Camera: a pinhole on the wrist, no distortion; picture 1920 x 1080 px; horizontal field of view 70.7 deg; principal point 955.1 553.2 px. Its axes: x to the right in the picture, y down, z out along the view. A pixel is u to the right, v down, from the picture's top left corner.
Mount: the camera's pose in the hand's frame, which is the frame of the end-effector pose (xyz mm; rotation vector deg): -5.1 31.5 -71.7 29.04 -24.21 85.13
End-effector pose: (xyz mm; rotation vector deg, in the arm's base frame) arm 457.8 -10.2 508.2 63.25 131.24 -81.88
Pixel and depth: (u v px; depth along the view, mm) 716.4 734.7 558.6
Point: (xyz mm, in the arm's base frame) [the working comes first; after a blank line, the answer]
In the camera's frame: -98.5 74.9 558.6

183.2 -414.1 616.6
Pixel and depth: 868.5 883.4 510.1
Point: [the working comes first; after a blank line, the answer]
In the camera's frame: -32.6 124.5 510.1

274.1 -417.0 587.1
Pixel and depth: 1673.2 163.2 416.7
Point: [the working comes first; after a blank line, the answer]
In the camera's frame: 221.1 -120.1 416.7

269.8 -276.0 250.9
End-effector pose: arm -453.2 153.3 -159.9 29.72 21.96 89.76
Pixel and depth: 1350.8 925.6 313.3
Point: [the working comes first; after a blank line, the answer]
In the camera's frame: 91.6 86.2 313.3

-263.1 67.3 0.9
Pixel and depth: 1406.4 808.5 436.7
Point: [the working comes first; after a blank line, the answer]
In the camera's frame: 145.6 82.4 436.7

-171.0 71.3 99.2
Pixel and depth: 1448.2 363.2 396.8
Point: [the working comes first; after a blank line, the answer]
In the camera's frame: 144.6 -55.7 396.8

-212.3 208.4 87.2
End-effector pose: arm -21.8 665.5 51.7 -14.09 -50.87 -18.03
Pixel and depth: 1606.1 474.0 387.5
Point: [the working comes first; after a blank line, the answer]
In the camera's frame: 186.4 -22.7 387.5

-261.2 747.2 301.4
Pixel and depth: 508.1 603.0 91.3
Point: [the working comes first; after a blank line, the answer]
In the camera's frame: -30.2 3.4 91.3

-32.6 620.8 42.5
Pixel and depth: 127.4 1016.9 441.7
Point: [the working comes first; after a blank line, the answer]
In the camera's frame: -270.1 151.3 441.7

-380.5 336.3 59.4
